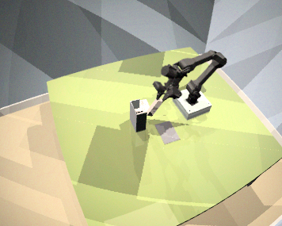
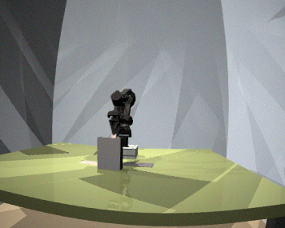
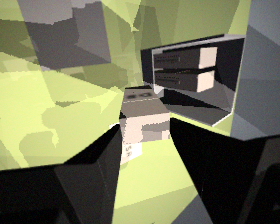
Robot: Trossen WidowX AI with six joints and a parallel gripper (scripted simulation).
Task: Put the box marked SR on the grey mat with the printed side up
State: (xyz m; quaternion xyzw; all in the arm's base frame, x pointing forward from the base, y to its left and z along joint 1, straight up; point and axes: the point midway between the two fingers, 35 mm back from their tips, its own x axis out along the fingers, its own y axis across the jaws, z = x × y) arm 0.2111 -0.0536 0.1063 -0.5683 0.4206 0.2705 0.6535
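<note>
The grey mat is 140 mm below my gripper tip, 120 mm to the left of it and 20 mm ahead of it. Round my gripper tip: white card: 140 mm below, 120 mm to the right, 20 mm ahead.
</note>
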